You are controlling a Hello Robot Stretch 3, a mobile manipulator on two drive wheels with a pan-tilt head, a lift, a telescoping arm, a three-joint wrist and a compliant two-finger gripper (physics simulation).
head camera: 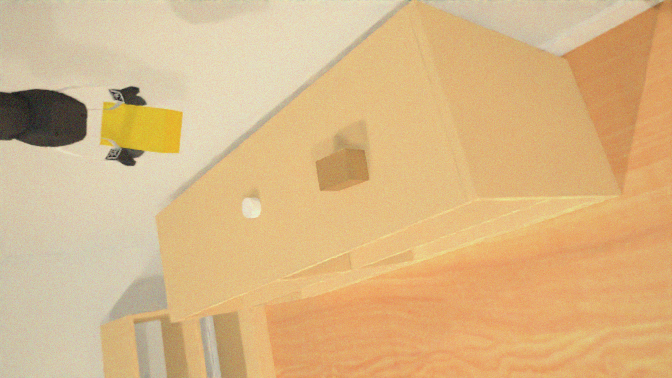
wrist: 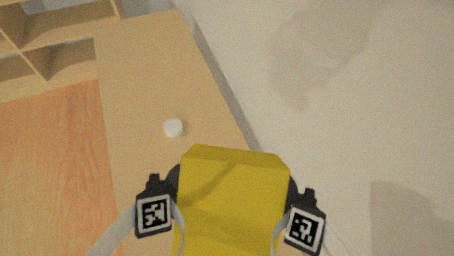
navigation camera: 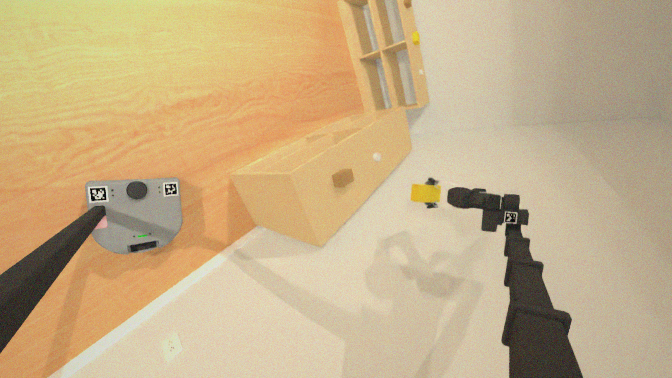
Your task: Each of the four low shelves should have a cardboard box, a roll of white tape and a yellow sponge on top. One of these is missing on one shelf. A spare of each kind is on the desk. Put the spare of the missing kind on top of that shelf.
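Where they show: gripper, fingertip midpoint: point(head camera: 138, 127) point(wrist: 230, 185) point(navigation camera: 426, 192); robot's base, origin of the base link: point(navigation camera: 137, 189).
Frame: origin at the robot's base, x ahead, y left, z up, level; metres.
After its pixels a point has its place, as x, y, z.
Observation:
My gripper point(head camera: 131, 126) @(-0.024, -0.814, 1.006) point(navigation camera: 431, 193) @(-0.024, -0.814, 1.006) point(wrist: 230, 185) @(-0.024, -0.814, 1.006) is shut on a yellow sponge point(head camera: 162, 131) @(-0.018, -0.734, 1.001) point(navigation camera: 419, 193) @(-0.020, -0.735, 1.003) point(wrist: 232, 172) @(-0.024, -0.805, 1.057). In the head and navigation views the sponge appears against the pale wall, beyond the long back edge of the near low shelf point(head camera: 400, 75) @(-0.148, -0.643, 0.611) point(navigation camera: 320, 210) @(-0.108, -0.628, 0.611) point(wrist: 135, 75) @(0.314, -1.301, 0.610); its exact height is hard to tell. On that shelf's top stand a cardboard box point(head camera: 342, 170) @(0.028, -0.726, 0.661) point(navigation camera: 343, 178) @(0.028, -0.727, 0.660) and a white tape roll point(head camera: 251, 207) @(0.139, -1.075, 0.634) point(navigation camera: 377, 157) @(0.139, -1.079, 0.635) point(wrist: 173, 128) @(0.138, -1.086, 0.635). No sponge shows on that top. The desk with the spares does not show.
Another low shelf point(navigation camera: 422, 90) @(0.861, -2.057, 0.610) point(head camera: 117, 350) @(0.832, -2.056, 0.611) point(wrist: 70, 25) @(1.001, -1.951, 0.345) stands past the near one's far end. In the navigation view it bears a yellow sponge point(navigation camera: 415, 38) @(1.301, -1.852, 0.638), a tape roll point(navigation camera: 421, 72) @(1.018, -1.990, 0.631) and a brown box point(navigation camera: 408, 3) @(1.567, -1.701, 0.649). My base point(navigation camera: 135, 215) @(-0.100, 0.015, 0.160) is on the wooden floor near the wall.

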